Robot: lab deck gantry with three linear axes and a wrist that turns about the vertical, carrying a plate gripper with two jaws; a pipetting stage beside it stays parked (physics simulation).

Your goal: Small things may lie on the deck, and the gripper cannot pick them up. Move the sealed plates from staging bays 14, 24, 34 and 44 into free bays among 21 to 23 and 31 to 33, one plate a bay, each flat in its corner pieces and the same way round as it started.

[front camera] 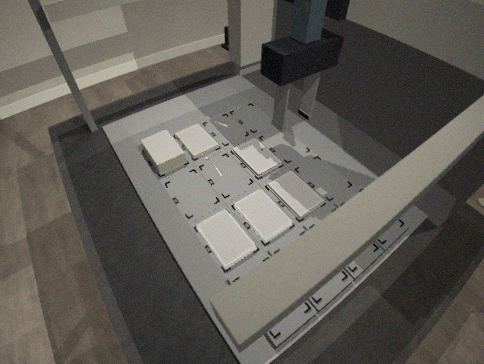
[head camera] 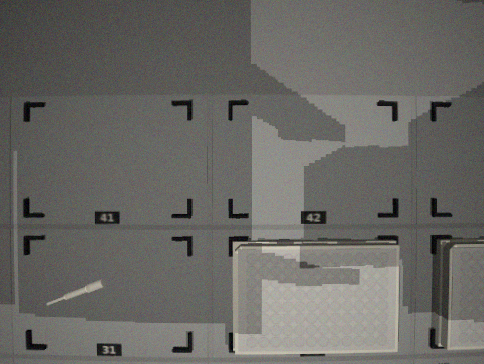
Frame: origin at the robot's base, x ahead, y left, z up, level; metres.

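Seen in the pictures: gripper, fingertip midpoint: (front camera: pixel 291 121); robot's base, origin of the base link: (front camera: pixel 143 150).
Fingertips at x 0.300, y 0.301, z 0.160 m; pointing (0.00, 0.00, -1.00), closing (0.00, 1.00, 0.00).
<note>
Pixels of each thing's top centre, then the offset from my fingertips to it. "spot": a spot on its surface instead.
- thin pipette tip, surface spot: (front camera: pixel 218 170) spot: 0.092 m back, 0.160 m right, 0.155 m down
- tall pale block, middle of its top: (front camera: pixel 161 146) 0.236 m back, 0.258 m right, 0.118 m down
- flat plate, middle of its top: (front camera: pixel 225 235) 0.092 m ahead, 0.258 m right, 0.145 m down
- small pale square, surface spot: (front camera: pixel 321 191) spot: 0.125 m ahead, 0.023 m left, 0.159 m down
- tiny bit, surface spot: (front camera: pixel 206 158) spot: 0.153 m back, 0.163 m right, 0.156 m down
Four sealed plates lie flat: one (front camera: pixel 197 140) in bay 21, one (front camera: pixel 263 215) in bay 23, one (front camera: pixel 257 161) (head camera: pixel 320 305) in bay 32 and one (front camera: pixel 296 194) (head camera: pixel 467 295) in bay 33, the last cut off in the head view. Bay 22 holds a thin pipette tip (front camera: pixel 218 170); bay 31 holds another tip (front camera: pixel 220 123) (head camera: pixel 75 292). The near parts of the staging bays show corner marks and no plates; the beam hides the rest. My gripper (front camera: pixel 292 119) is open and empty, raised above the deck's far right side. It does not show in the head view.
A tall pale block (front camera: pixel 163 152) stands in bay 11, and a flat plate (front camera: pixel 226 239) lies in bay 13. A small pale square (front camera: pixel 321 191) lies by bay 43, a tiny bit (front camera: pixel 206 158) near bay 21. A thick beam (front camera: pixel 350 215) crosses the front; a thin post (front camera: pixel 70 75) stands left.
</note>
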